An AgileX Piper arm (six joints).
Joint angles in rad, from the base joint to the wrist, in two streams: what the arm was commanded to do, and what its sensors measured. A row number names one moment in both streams.
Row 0, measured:
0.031 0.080 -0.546 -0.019 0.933 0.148
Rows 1 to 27, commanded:
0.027 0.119 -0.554 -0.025 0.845 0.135
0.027 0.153 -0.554 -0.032 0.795 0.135
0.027 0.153 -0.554 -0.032 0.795 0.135
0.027 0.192 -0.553 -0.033 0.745 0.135
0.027 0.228 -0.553 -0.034 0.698 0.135
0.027 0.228 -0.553 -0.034 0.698 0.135
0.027 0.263 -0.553 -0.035 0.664 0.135
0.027 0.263 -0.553 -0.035 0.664 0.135
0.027 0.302 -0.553 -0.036 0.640 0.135
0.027 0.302 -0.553 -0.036 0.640 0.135
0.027 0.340 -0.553 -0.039 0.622 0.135
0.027 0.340 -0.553 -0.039 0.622 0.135
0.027 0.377 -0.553 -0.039 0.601 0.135
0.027 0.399 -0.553 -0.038 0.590 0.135
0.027 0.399 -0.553 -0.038 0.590 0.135
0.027 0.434 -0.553 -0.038 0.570 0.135
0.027 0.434 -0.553 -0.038 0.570 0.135
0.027 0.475 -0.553 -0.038 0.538 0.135
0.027 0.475 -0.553 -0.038 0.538 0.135
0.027 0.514 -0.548 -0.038 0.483 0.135
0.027 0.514 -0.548 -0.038 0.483 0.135
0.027 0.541 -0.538 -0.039 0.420 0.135
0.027 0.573 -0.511 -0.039 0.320 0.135
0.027 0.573 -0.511 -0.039 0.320 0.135
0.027 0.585 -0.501 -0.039 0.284 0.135
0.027 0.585 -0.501 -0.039 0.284 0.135
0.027 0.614 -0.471 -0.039 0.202 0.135
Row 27, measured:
0.031 0.581 -0.504 -0.028 0.324 0.142
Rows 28 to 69, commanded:
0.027 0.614 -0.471 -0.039 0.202 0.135
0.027 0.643 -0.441 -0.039 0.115 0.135
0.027 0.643 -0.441 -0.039 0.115 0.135
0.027 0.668 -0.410 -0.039 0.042 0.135
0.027 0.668 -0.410 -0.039 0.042 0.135
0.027 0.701 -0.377 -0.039 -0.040 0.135
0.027 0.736 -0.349 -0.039 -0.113 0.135
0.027 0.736 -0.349 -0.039 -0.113 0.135
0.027 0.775 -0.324 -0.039 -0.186 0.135
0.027 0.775 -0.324 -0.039 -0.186 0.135
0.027 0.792 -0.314 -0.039 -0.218 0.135
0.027 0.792 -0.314 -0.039 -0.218 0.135
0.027 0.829 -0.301 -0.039 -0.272 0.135
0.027 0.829 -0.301 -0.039 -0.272 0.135
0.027 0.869 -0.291 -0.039 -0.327 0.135
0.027 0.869 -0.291 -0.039 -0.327 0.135
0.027 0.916 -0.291 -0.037 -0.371 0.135
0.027 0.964 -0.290 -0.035 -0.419 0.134
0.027 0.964 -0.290 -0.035 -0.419 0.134
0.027 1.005 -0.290 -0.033 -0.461 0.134
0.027 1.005 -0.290 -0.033 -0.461 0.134
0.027 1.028 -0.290 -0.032 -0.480 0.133
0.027 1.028 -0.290 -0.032 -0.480 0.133
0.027 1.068 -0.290 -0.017 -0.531 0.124
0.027 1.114 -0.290 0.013 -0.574 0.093
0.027 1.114 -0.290 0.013 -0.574 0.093
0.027 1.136 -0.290 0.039 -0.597 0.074
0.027 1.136 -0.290 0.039 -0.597 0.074
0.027 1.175 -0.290 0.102 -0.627 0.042
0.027 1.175 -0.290 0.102 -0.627 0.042
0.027 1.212 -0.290 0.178 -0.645 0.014
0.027 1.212 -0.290 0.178 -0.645 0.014
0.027 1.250 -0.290 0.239 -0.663 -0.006
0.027 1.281 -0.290 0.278 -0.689 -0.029
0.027 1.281 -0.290 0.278 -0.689 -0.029
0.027 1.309 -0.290 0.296 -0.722 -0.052
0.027 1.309 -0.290 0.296 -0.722 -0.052
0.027 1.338 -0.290 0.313 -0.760 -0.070
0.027 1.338 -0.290 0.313 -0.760 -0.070
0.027 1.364 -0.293 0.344 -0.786 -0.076
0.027 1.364 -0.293 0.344 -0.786 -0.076
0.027 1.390 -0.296 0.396 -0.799 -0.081
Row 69, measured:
0.031 1.363 -0.291 0.333 -0.754 -0.060
